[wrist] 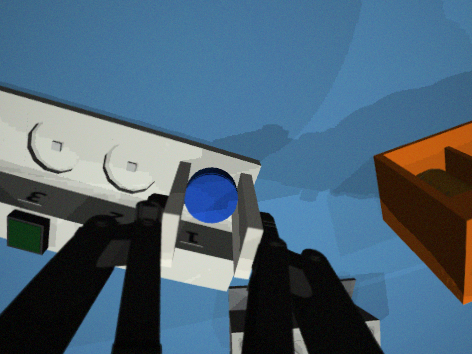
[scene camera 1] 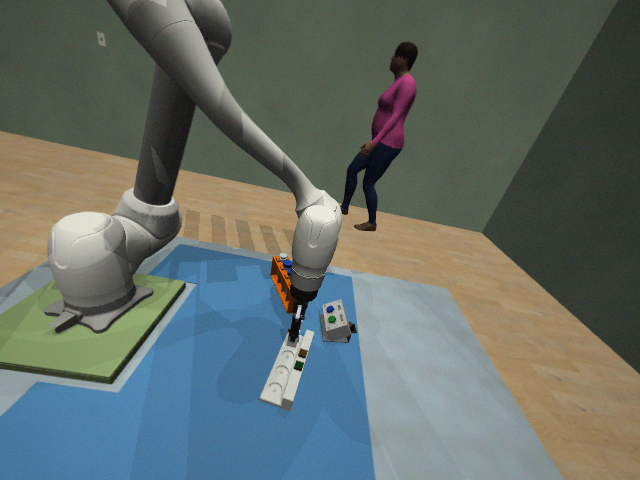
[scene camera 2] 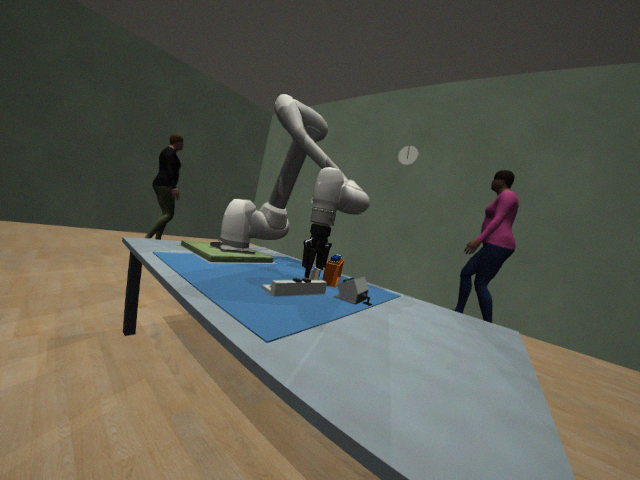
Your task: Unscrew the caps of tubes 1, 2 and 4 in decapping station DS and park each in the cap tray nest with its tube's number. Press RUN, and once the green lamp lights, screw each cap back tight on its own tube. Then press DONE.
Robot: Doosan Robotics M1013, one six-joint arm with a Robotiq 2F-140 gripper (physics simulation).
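Places are measured from the arm's base along level axes (x ahead, y left, z up), in centimetres.
Where they show: gripper, between the fingertips: [wrist: 212, 187] [scene camera 1: 292, 340]; arm's base, origin of its link: [scene camera 1: 104, 302] [scene camera 2: 233, 249].
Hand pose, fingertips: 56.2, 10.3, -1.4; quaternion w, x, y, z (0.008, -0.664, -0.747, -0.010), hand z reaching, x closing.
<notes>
Things, the pixels of their top centre, and the offset from my fingertips, as dx, dy, dz. "spot": a spot on its surface instead.
- white cap tray, centre of its top: [wrist: 60, 205] [scene camera 1: 291, 355] [scene camera 2: 297, 276] +1.7, -8.2, +4.2
- orange decapping station, centre of its top: [scene camera 1: 289, 270] [scene camera 2: 336, 259] -10.2, +21.2, +9.1
- white cap, a spot on its surface: [scene camera 1: 283, 256] spot: -14.7, +26.5, +10.7
- grey control box, centre of its top: [scene camera 1: 339, 310] [scene camera 2: 355, 276] +11.3, +11.2, +7.2
- blue button, centre of its top: [scene camera 1: 331, 307] +8.4, +12.6, +6.3
- green button, centre of its top: [scene camera 1: 333, 317] +10.0, +8.4, +6.3
- green square, a spot on its surface: [wrist: 26, 233] [scene camera 1: 298, 364] spot: +4.3, -10.1, +4.2
- brown square, a spot on its surface: [scene camera 1: 302, 352] spot: +4.3, -6.2, +4.2
My gripper [scene camera 1: 293, 337] [scene camera 2: 313, 276] [wrist: 212, 187] points down and is shut on a blue cap [wrist: 211, 196], with a pale finger pad at each side. The cap is at nest 1 of the white cap tray [scene camera 1: 288, 393] [scene camera 2: 299, 288] [wrist: 95, 123] and covers that nest; whether it rests on the bottom is hidden. Nests 2 and 3 show bare in the wrist view. The orange decapping station [scene camera 1: 290, 304] [scene camera 2: 332, 273] [wrist: 419, 227] stands behind the gripper in scene camera 1. A white cap [scene camera 1: 283, 256] and a blue cap [scene camera 1: 287, 264] show at its far end. Tube numbers are unreadable.
A grey control box [scene camera 1: 337, 331] [scene camera 2: 352, 290] with a blue button [scene camera 1: 329, 308] and a green button [scene camera 1: 331, 319] stands right of the tray and station in scene camera 1. A green square [scene camera 1: 298, 365] [wrist: 26, 233] and a brown square [scene camera 1: 302, 352] sit on the tray's raised side.
</notes>
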